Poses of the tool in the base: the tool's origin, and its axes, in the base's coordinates. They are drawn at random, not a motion.
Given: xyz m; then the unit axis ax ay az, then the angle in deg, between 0 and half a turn.
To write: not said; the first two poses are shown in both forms.
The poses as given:
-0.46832 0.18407 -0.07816 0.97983 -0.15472 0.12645 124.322
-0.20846 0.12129 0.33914 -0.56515 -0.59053 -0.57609 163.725
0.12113 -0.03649 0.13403 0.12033 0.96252 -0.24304 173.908
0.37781 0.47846 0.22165 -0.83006 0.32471 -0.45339 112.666
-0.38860 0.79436 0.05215 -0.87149 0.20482 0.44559 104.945
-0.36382 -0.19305 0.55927 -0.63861 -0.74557 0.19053 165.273
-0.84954 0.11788 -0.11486 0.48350 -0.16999 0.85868 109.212
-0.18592 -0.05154 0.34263 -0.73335 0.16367 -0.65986 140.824
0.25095 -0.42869 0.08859 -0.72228 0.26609 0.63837 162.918
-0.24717 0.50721 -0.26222 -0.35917 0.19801 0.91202 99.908
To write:
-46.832 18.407 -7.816 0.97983 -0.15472 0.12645 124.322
-20.846 12.129 33.914 -0.56515 -0.59053 -0.57609 163.725
12.113 -3.649 13.403 0.12033 0.96252 -0.24304 173.908
37.781 47.846 22.165 -0.83006 0.32471 -0.45339 112.666
-38.860 79.436 5.215 -0.87149 0.20482 0.44559 104.945
-36.382 -19.305 55.927 -0.63861 -0.74557 0.19053 165.273
-84.954 11.788 -11.486 0.48350 -0.16999 0.85868 109.212
-18.592 -5.154 34.263 -0.73335 0.16367 -0.65986 140.824
25.095 -42.869 8.859 -0.72228 0.26609 0.63837 162.918
-24.717 50.721 -26.222 -0.35917 0.19801 0.91202 99.908

